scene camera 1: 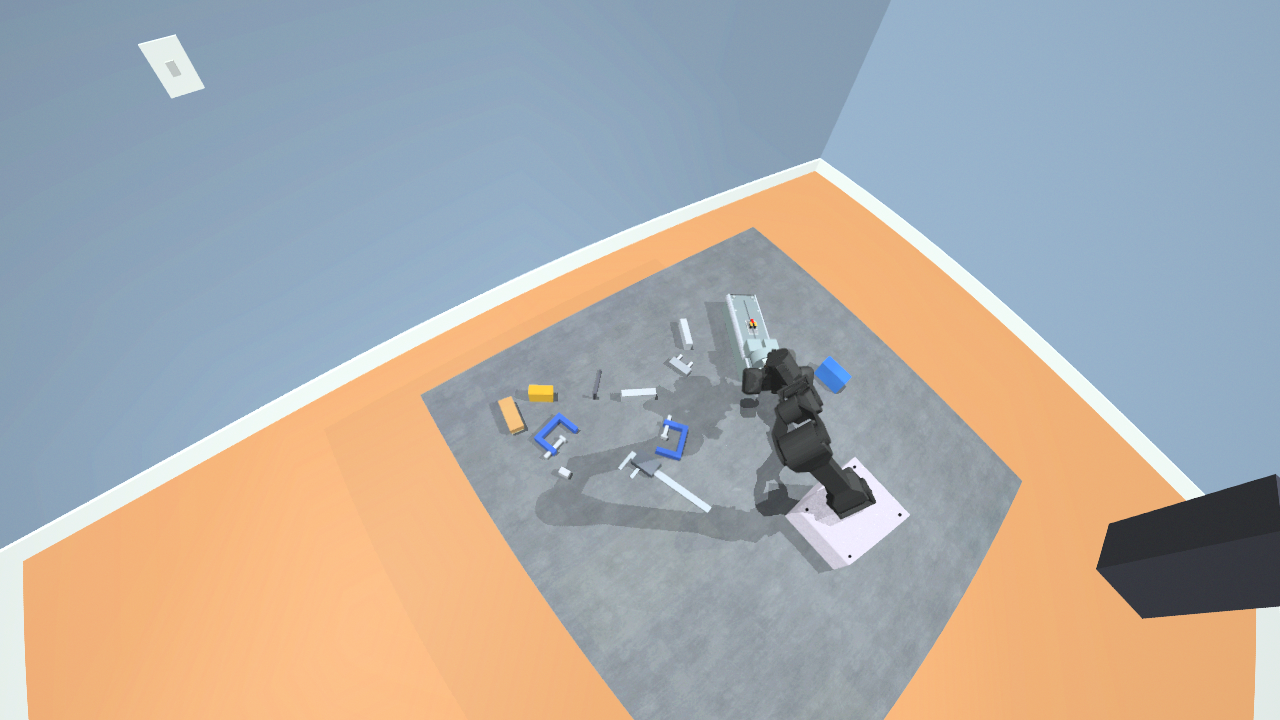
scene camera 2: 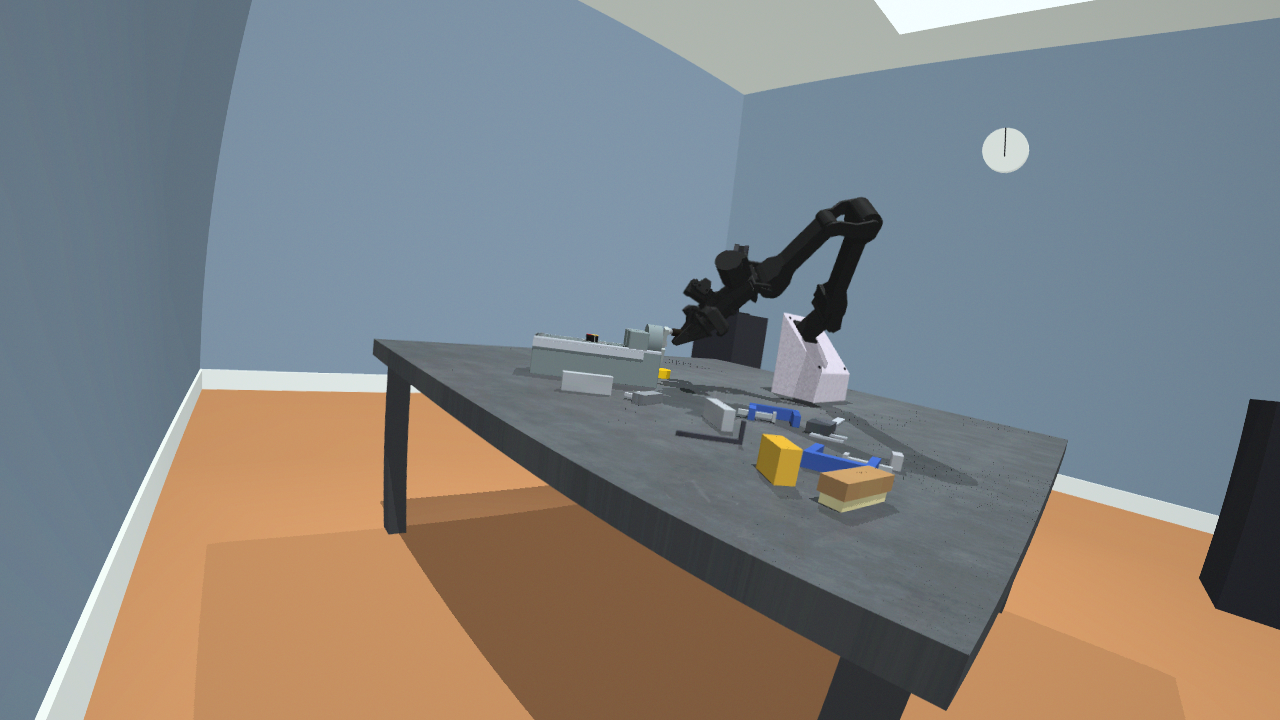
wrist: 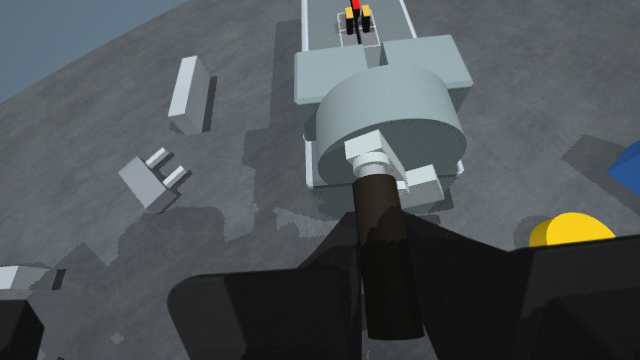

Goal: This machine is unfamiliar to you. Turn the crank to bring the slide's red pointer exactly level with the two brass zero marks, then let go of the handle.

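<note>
Dark crank handle, yellow round piece: both seen. My gripper too, shown in scene camera 1 and the wrist view.
</note>
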